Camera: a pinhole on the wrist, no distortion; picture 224 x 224 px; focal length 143.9 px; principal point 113.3 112.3 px. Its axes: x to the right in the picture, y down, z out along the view. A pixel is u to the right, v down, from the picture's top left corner.
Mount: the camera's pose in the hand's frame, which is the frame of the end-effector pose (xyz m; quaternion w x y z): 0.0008 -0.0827 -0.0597 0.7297 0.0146 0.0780 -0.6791
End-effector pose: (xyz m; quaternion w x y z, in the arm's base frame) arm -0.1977 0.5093 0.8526 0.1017 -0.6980 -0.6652 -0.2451
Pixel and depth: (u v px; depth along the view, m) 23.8 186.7 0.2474
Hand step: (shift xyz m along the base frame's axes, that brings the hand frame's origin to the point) 0.0863 0.2104 -0.0908
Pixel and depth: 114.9 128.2 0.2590
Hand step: -0.0741 0.1487 -0.1618
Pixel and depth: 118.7 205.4 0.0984
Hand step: -0.0858 0.0883 -0.0093
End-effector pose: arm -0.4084 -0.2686 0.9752 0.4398 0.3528 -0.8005 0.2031
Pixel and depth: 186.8 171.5 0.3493
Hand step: 0.0092 -0.4265 0.0315
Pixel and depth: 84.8 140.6 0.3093
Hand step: -0.1287 -0.2294 -0.0580
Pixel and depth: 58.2 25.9 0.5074
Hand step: -0.1952 -0.1960 -0.4881
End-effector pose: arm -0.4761 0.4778 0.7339 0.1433 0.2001 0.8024 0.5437
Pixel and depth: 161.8 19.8 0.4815
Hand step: 0.3542 0.1150 -0.4567
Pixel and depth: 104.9 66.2 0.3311
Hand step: 0.1716 0.1542 -0.2075
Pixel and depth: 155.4 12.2 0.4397
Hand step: 0.3462 0.0964 -0.4069
